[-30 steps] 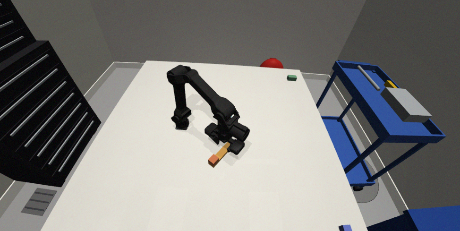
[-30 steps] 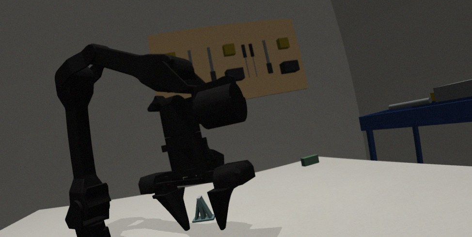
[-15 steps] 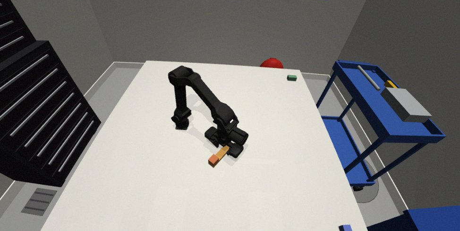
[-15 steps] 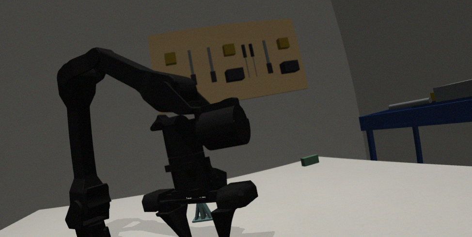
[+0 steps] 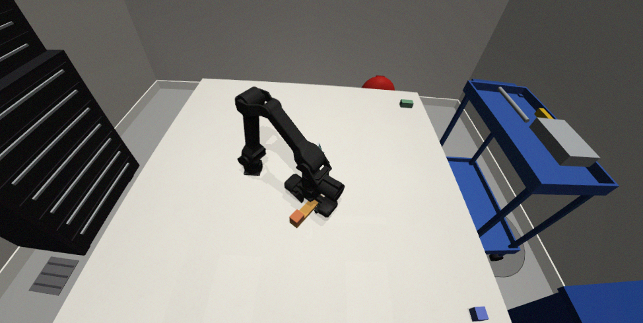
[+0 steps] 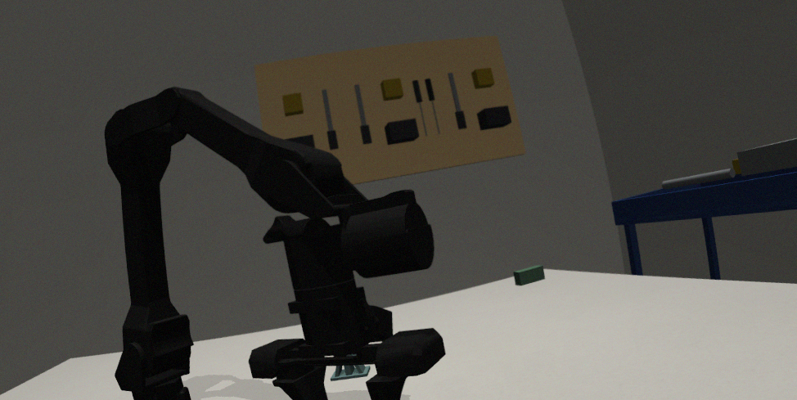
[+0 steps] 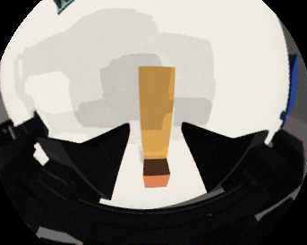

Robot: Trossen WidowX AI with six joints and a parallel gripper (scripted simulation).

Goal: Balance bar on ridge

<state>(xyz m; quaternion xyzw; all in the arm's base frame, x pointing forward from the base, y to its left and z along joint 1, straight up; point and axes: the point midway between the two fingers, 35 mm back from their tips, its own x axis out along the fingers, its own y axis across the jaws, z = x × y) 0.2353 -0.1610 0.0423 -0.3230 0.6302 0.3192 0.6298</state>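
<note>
Now: the orange bar 2 cm behind my gripper tip, 3 cm to the right of it and 1 cm above it. The rest, counted from my gripper tip: green block: 50 cm ahead, 66 cm to the left, 1 cm above; then blue block: 50 cm ahead, 34 cm to the right, 1 cm above.
</note>
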